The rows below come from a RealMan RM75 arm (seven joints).
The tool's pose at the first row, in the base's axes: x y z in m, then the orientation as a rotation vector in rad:
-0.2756 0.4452 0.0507 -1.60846 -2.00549 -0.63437
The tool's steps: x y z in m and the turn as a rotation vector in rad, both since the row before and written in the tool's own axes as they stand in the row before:
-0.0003 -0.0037 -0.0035 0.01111 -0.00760 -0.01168
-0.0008 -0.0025 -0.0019 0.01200 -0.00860 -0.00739
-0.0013 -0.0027 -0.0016 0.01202 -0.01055 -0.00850
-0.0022 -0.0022 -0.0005 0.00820 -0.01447 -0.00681
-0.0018 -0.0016 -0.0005 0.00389 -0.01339 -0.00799
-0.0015 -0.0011 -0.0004 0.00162 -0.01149 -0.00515
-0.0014 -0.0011 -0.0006 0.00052 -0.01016 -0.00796
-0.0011 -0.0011 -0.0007 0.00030 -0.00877 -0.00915
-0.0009 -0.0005 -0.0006 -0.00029 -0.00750 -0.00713
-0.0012 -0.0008 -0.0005 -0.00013 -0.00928 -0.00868
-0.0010 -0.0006 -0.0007 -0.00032 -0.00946 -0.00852
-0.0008 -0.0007 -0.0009 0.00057 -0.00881 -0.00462
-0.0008 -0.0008 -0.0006 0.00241 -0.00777 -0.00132
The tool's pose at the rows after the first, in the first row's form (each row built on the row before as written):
-0.2789 0.4420 0.0530 -1.59612 -2.02179 -0.62127
-0.2810 0.4397 0.0538 -1.58771 -2.03476 -0.60488
-0.2832 0.4371 0.0541 -1.57934 -2.05004 -0.58750
-0.2848 0.4346 0.0531 -1.57695 -2.06661 -0.57102
-0.2859 0.4325 0.0524 -1.57512 -2.08350 -0.56042
-0.2866 0.4308 0.0518 -1.57608 -2.09650 -0.55260
-0.2873 0.4291 0.0514 -1.57409 -2.11109 -0.54784
-0.2880 0.4275 0.0513 -1.57017 -2.12573 -0.54464
-0.2882 0.4263 0.0513 -1.56774 -2.13765 -0.54227
-0.2886 0.4249 0.0510 -1.56470 -2.15226 -0.53900
-0.2888 0.4236 0.0510 -1.56196 -2.16687 -0.53575
-0.2891 0.4223 0.0513 -1.56223 -2.17747 -0.53063
-0.2896 0.4211 0.0513 -1.56424 -2.18423 -0.52300

